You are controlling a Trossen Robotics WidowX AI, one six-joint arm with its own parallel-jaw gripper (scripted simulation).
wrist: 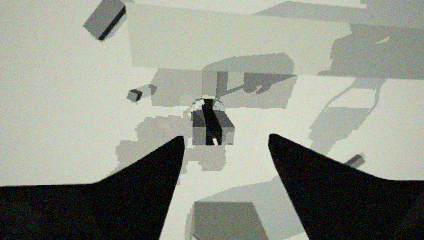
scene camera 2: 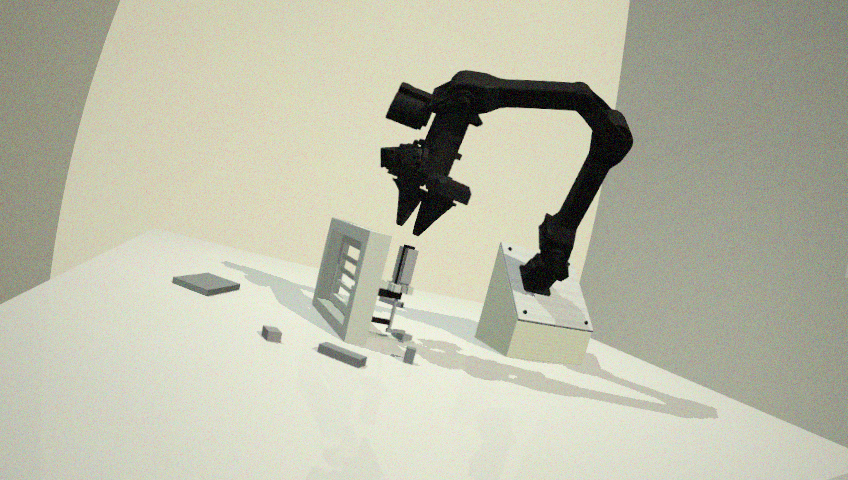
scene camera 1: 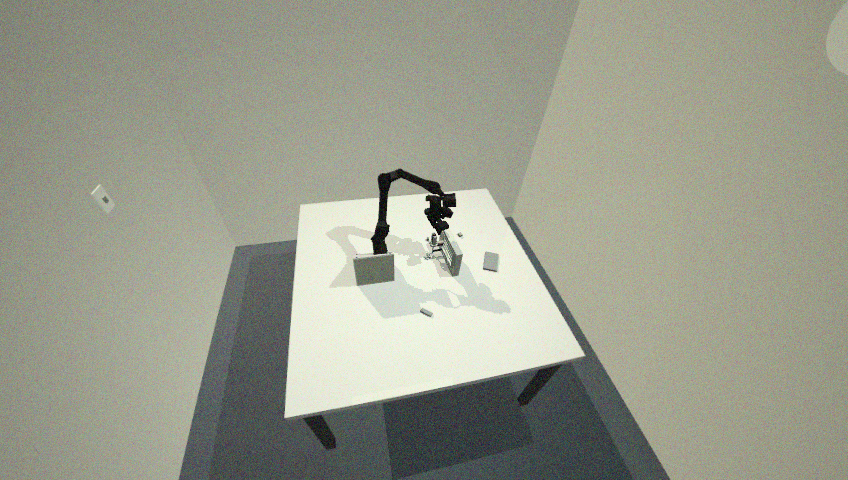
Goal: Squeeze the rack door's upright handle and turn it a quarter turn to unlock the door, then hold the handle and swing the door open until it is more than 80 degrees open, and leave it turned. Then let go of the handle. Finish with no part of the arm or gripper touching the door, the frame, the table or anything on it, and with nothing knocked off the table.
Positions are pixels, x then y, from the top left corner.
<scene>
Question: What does my gripper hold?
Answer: Nothing.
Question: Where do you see a flat grey plate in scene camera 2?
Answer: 207,284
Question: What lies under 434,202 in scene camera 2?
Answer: My gripper.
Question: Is my gripper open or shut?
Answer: Open.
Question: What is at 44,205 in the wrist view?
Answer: My gripper.
</scene>
